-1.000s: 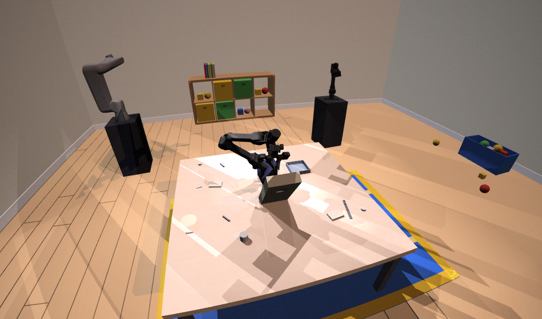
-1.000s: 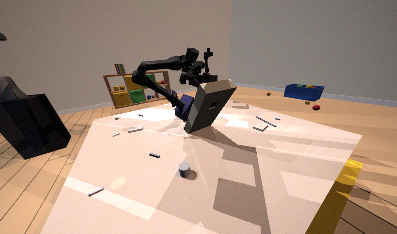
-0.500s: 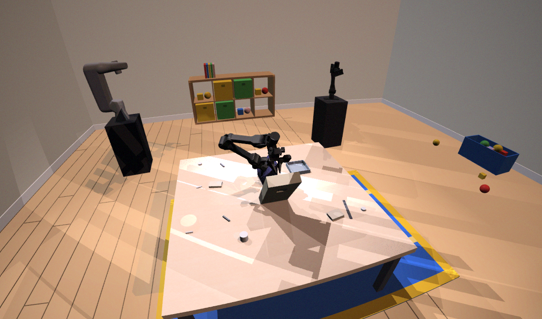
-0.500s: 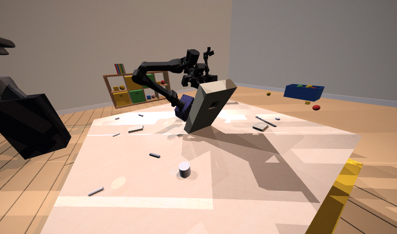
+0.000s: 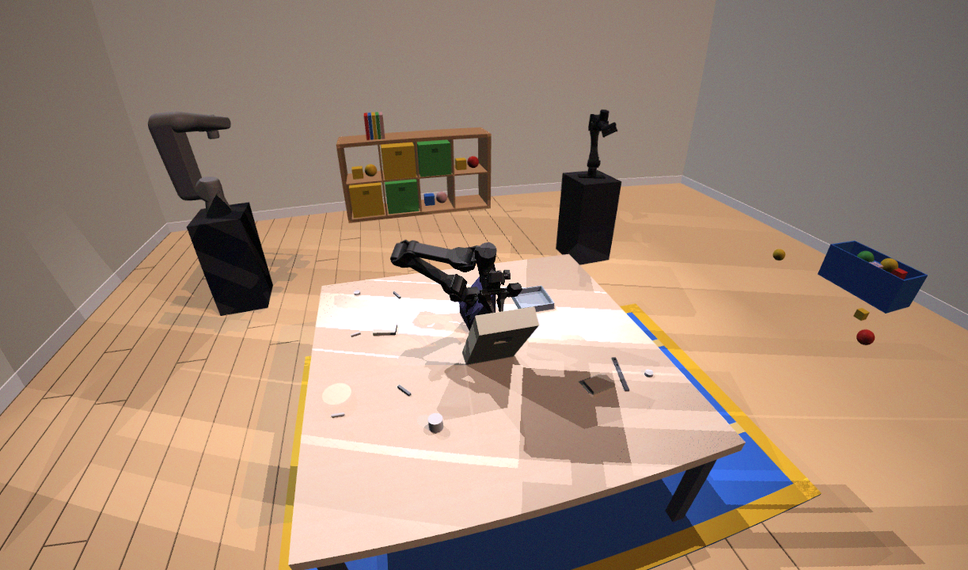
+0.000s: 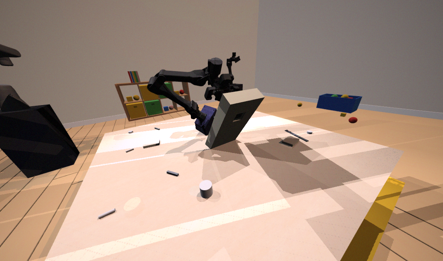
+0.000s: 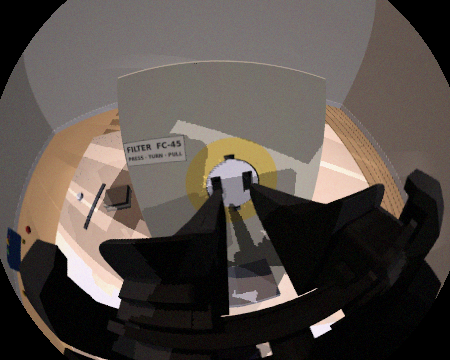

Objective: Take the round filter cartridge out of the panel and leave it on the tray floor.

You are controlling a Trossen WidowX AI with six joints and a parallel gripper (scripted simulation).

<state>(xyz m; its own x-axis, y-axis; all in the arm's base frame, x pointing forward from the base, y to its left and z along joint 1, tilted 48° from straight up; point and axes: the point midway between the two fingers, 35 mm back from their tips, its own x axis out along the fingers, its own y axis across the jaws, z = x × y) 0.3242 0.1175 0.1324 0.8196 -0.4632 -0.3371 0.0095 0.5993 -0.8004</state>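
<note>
The round white filter cartridge is 30 mm ahead of my gripper tip and 20 mm below it. Also, from my gripper tip: service panel 100 mm below, 20 mm behind; then grey tray 390 mm behind, 310 mm to the left, 250 mm below.
</note>
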